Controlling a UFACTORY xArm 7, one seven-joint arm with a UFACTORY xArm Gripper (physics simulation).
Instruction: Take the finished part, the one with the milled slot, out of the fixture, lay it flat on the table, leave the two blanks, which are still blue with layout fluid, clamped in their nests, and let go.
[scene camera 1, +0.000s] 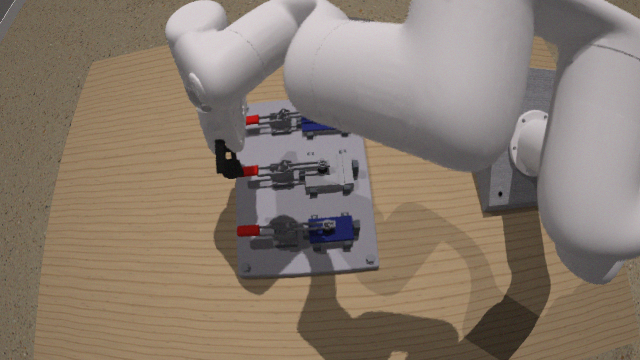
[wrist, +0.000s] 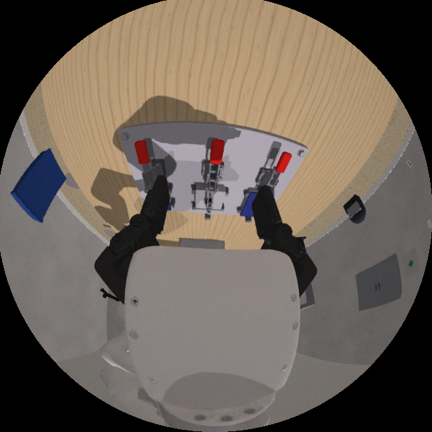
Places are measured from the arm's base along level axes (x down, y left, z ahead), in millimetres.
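Where they show: gripper, fingertip midpoint: (scene camera 1: 235, 149); arm's base, origin of the base link: (scene camera 1: 534, 142).
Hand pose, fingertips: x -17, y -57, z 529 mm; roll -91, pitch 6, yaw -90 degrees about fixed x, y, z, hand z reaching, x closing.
Note:
Things, the pixels of their centre, and the offset from my fingertips. "pt": a spot on its surface instead. Level surfaces: height alone.
- finished part, body centre: (scene camera 1: 328, 171) dx +106, dy +7, dz -143 mm
- middle clamp's red handle, body centre: (scene camera 1: 248, 171) dx +83, dy -4, dz -8 mm
- fixture plate, surface spot: (scene camera 1: 320, 262) pt dx +119, dy +162, dz -104 mm
- wooden table, its level: dx +134 mm
The finished part (scene camera 1: 327, 181), a pale grey slotted block, sits in the middle nest under its clamp arm; in the wrist view it is hard to make out beneath the clamp. One blue blank (scene camera 1: 342, 228) (wrist: 168, 206) and the other blue blank (scene camera 1: 312, 125) (wrist: 248, 205) sit in the outer nests, partly covered. The middle clamp's red handle (scene camera 1: 251, 171) (wrist: 217, 151) lies low, its arm over the part. My gripper (scene camera 1: 229, 169) (wrist: 213, 189) is open and empty, above the handle side of the fixture plate (scene camera 1: 320, 262) (wrist: 250, 145); its fingers overlap the middle handle's end in the scene view.
The outer clamps have red handles, one (scene camera 1: 248, 230) (wrist: 142, 152) and another (scene camera 1: 252, 120) (wrist: 283, 162). The wooden table (scene camera 1: 130, 215) (wrist: 220, 65) extends around the plate. The arm's base block (scene camera 1: 500, 197) stands to the right in the scene view, and the arm covers part of the far blank.

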